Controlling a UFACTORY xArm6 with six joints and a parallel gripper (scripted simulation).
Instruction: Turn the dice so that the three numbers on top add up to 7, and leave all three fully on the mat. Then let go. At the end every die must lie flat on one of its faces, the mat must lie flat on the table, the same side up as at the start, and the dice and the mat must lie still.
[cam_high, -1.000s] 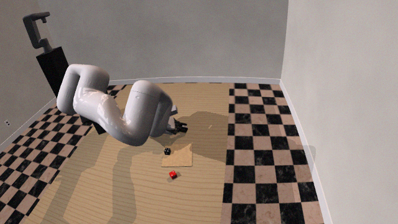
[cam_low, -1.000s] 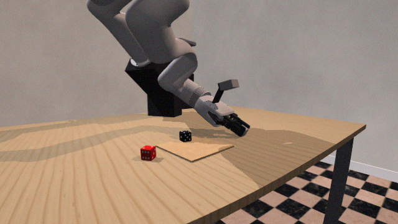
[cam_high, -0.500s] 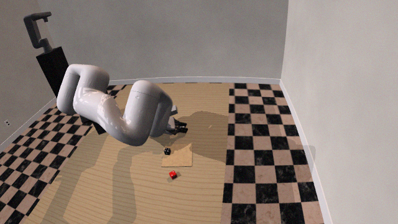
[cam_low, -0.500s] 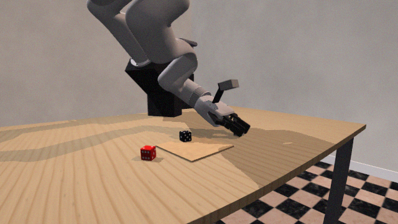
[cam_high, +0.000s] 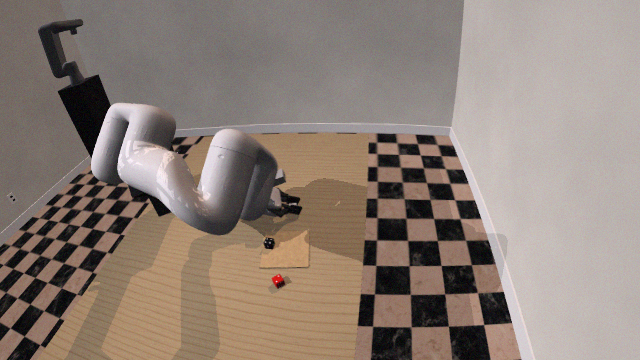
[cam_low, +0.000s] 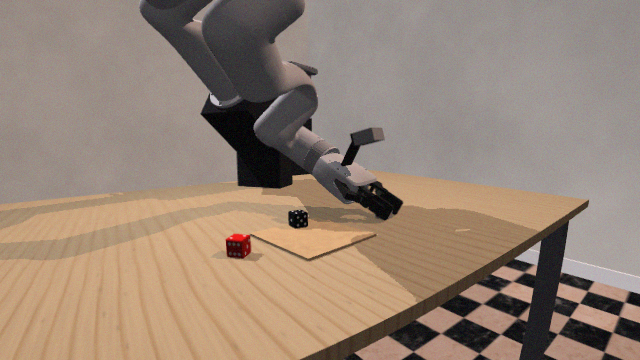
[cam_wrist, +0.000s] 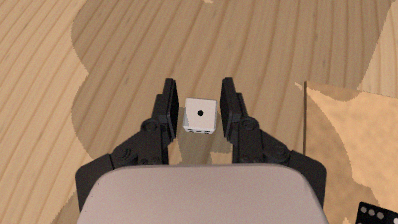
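Right now the white die is 10 mm below my hand. From my hand the other things lie so: tan mat (20 mm behind, 170 mm to the right, 20 mm below); then red die (30 mm behind, 290 mm to the right, 10 mm below); then black die (70 mm behind, 160 mm to the right, 10 mm below).
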